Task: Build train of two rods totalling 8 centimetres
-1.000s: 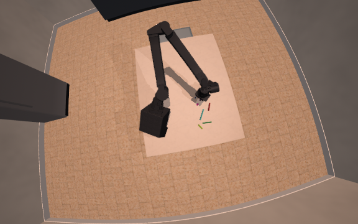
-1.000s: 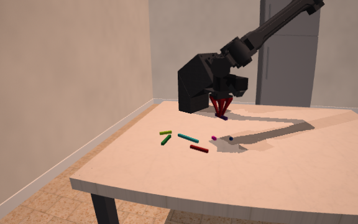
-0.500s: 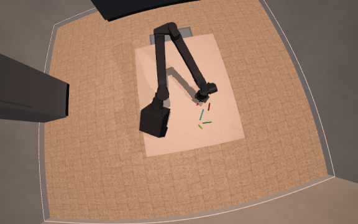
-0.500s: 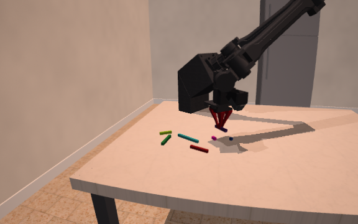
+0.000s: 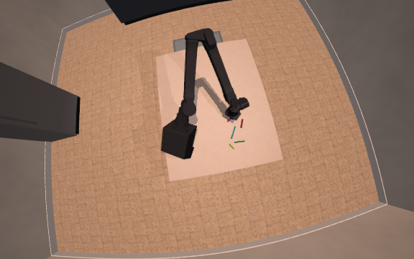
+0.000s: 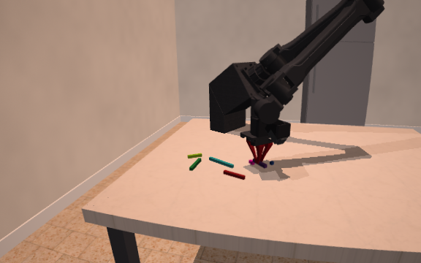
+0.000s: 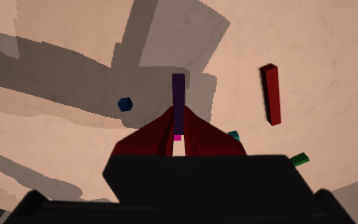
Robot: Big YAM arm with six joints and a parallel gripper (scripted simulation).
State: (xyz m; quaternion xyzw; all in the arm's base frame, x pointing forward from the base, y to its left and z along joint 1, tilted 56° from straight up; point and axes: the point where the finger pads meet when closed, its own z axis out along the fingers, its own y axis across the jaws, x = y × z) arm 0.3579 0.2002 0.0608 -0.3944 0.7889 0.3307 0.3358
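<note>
The purple rod is 10 mm to the left of my hand and 10 mm below it. Round my hand: red rod (90 mm ahead, 40 mm to the right, 20 mm below); then magenta rod (30 mm to the right, 20 mm below, 20 mm behind); then blue rod (50 mm behind, 30 mm to the left, 20 mm below).
</note>
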